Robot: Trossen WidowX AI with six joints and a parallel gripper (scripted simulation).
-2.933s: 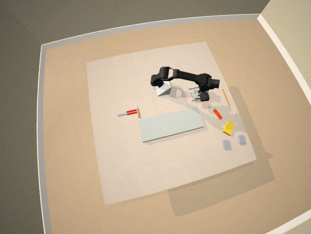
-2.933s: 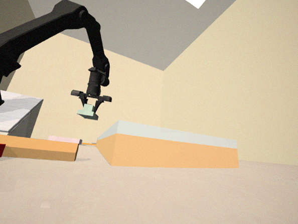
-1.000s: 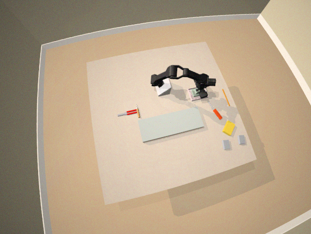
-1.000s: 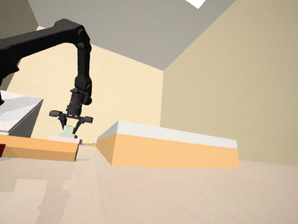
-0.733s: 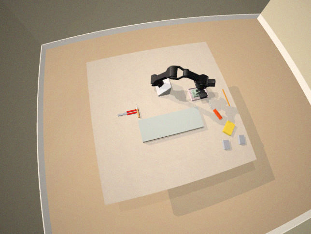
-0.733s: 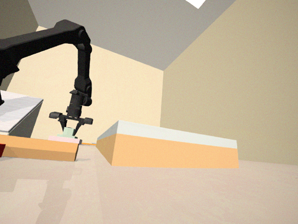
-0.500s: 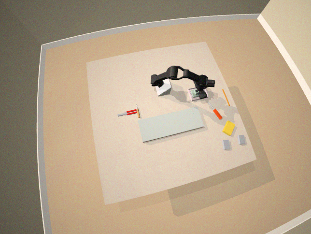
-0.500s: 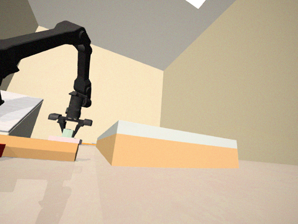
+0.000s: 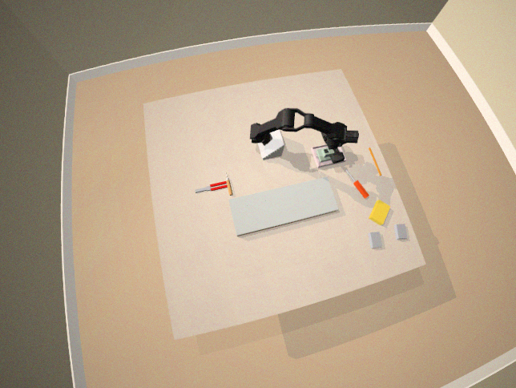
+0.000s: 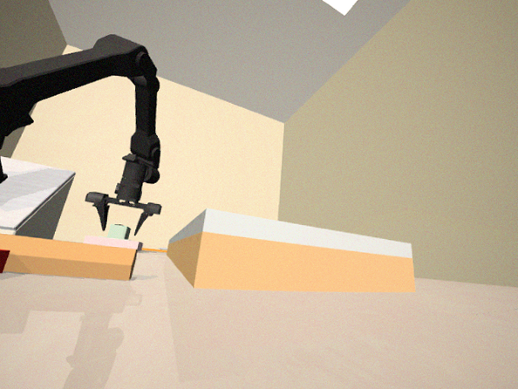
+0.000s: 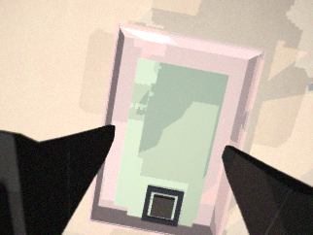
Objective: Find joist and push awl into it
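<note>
Now: the stud finder 2 cm to the right of my gripper tip and 1 cm above it. From my gripper tip the other things lie so: yellow block: 39 cm ahead, 13 cm to the left, 3 cm below; pink tray: 3 cm below; thin orange stick: 25 cm to the left, 12 cm ahead, 4 cm below.
</note>
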